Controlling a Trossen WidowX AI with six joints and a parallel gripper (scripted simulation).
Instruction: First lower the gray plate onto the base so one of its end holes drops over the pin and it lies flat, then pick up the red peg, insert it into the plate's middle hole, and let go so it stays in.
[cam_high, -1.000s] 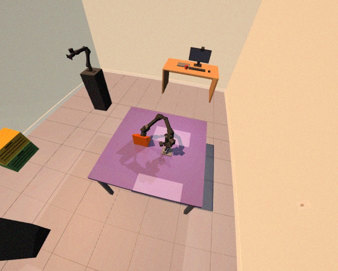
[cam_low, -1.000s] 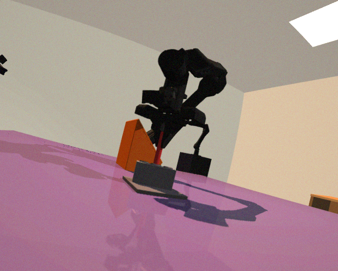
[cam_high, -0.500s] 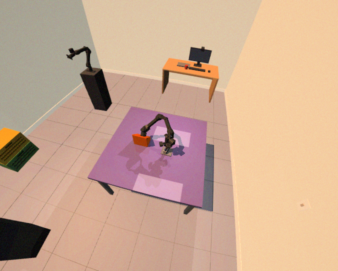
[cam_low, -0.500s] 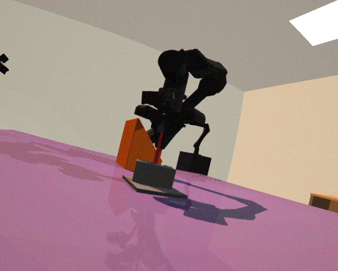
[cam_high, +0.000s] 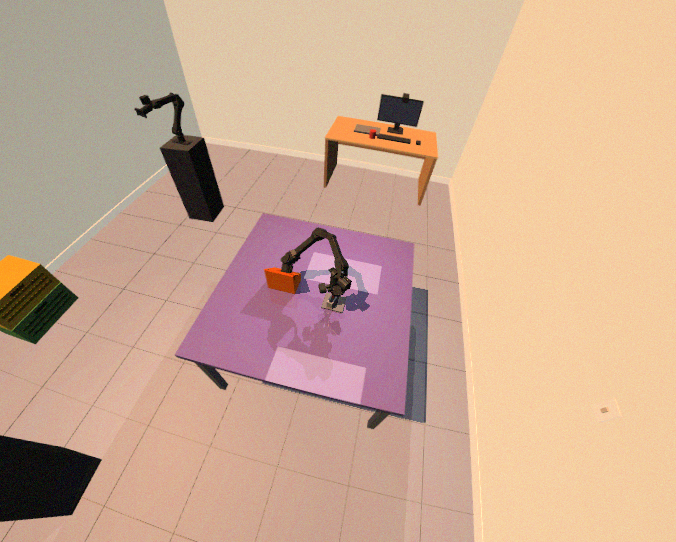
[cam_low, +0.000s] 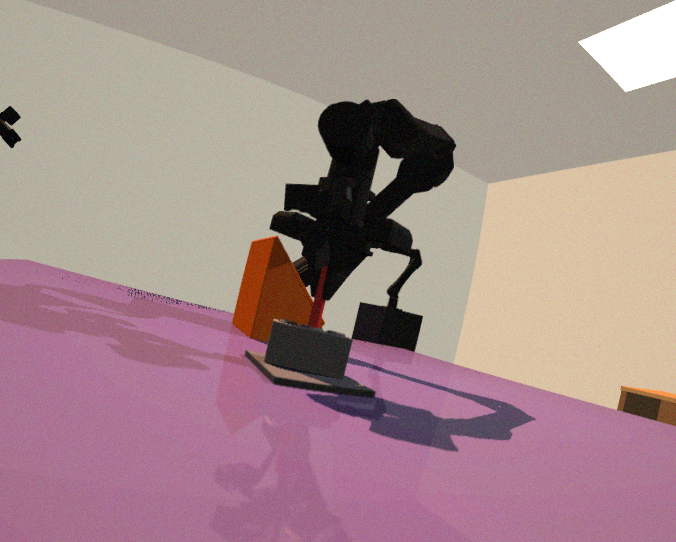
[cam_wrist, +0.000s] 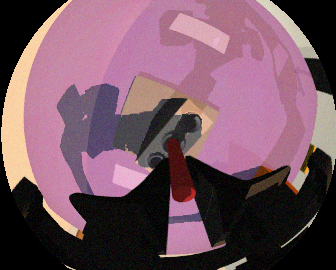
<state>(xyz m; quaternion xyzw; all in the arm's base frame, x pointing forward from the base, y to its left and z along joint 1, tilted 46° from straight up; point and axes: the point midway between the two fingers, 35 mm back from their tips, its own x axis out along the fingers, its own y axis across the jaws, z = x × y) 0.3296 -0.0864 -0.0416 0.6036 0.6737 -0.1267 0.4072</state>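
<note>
The red peg lies right at my gripper tip. From my gripper tip the other things lie so: gray plate (50 mm below); then base (90 mm below, 10 mm to the left, 10 mm ahead).
</note>
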